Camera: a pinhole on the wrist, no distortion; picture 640 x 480 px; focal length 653.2 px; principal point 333.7 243.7 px. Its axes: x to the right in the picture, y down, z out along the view. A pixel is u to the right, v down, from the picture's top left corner.
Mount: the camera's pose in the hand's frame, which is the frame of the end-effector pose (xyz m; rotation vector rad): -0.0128 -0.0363 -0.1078 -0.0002 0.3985 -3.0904
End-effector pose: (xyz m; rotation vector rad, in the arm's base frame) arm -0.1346 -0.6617 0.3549 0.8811 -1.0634 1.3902
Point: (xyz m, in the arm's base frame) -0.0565 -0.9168 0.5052
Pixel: 227 187
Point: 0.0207 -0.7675 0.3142
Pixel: 576 442
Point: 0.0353 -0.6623 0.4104
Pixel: outside the picture
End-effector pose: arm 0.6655 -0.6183 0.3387 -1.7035 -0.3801 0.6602
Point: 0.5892 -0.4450 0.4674
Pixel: 284 352
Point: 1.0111 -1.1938 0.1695
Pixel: behind the camera
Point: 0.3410 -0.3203 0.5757
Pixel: 484 353
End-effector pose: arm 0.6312 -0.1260 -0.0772 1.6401 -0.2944 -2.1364
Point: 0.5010 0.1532 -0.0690
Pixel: outside the picture
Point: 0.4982 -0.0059 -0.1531
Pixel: 195 456
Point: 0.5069 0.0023 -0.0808
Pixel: 386 373
